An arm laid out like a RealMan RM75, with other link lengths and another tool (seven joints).
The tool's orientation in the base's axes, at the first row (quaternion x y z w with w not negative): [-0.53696, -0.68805, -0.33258, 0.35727]
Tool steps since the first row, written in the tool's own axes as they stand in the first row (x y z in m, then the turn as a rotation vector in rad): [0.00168, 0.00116, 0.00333, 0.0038, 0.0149, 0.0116]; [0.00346, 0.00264, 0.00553, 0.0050, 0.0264, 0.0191]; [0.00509, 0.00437, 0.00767, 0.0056, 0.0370, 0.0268]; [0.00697, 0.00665, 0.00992, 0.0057, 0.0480, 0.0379]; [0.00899, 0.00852, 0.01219, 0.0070, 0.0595, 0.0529]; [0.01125, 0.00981, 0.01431, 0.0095, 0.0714, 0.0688]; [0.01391, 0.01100, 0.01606, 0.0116, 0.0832, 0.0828]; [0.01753, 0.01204, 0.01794, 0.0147, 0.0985, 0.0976]
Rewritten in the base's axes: [0.00040, 0.00388, -0.00023, 0.0124, 0.0147, -0.0017]; [0.00125, 0.00692, 0.00024, 0.0224, 0.0239, -0.0038]; [0.00238, 0.00989, 0.00063, 0.0316, 0.0328, -0.0065]; [0.00399, 0.01318, 0.00122, 0.0408, 0.0444, -0.0115]; [0.00517, 0.01648, 0.00188, 0.0498, 0.0600, -0.0173]; [0.00577, 0.01966, 0.00278, 0.0589, 0.0771, -0.0227]; [0.00624, 0.02271, 0.00421, 0.0682, 0.0923, -0.0273]; [0.00640, 0.02631, 0.00638, 0.0806, 0.1094, -0.0313]
